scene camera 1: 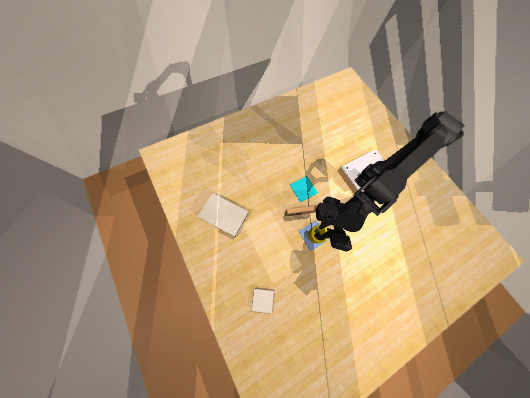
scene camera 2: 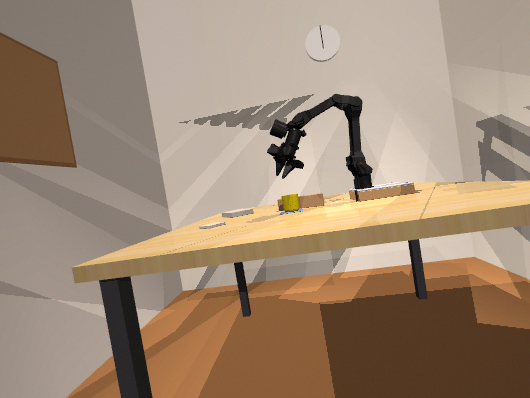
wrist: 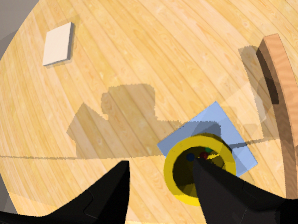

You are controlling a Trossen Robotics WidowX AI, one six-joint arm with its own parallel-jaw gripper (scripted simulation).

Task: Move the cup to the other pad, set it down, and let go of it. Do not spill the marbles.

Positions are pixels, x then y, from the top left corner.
Labels:
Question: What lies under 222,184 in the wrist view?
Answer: My gripper.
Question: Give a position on a white tile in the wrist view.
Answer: At 58,45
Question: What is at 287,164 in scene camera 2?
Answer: My gripper.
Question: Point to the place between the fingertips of my gripper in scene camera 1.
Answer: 320,233

